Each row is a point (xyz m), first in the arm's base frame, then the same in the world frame.
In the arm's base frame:
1: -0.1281 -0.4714 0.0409
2: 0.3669 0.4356 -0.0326
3: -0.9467 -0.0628 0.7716
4: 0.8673 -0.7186 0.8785
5: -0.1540 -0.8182 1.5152
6: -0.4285 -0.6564 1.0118
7: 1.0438 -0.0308 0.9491
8: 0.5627 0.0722 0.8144
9: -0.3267 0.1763 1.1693
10: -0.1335 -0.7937 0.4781
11: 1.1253 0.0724 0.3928
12: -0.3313 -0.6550 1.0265
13: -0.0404 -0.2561 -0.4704
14: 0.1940 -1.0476 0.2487
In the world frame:
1: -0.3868 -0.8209 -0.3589
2: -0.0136 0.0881 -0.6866
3: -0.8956 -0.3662 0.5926
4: 0.8635 -0.9572 0.0555
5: 0.1639 -1.0229 1.0376
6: -0.2889 -0.9187 0.6648
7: 1.0100 -0.2612 -0.0012
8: 0.5080 -0.1853 0.0489
9: -0.1881 -0.0721 0.7050
10: -0.2076 -1.0991 0.0718
11: 0.8702 -0.2104 -0.5531
12: -0.1936 -0.9132 0.6414
13: -0.5110 -0.6542 -0.8807
14: 0.0252 -1.3649 -0.2436

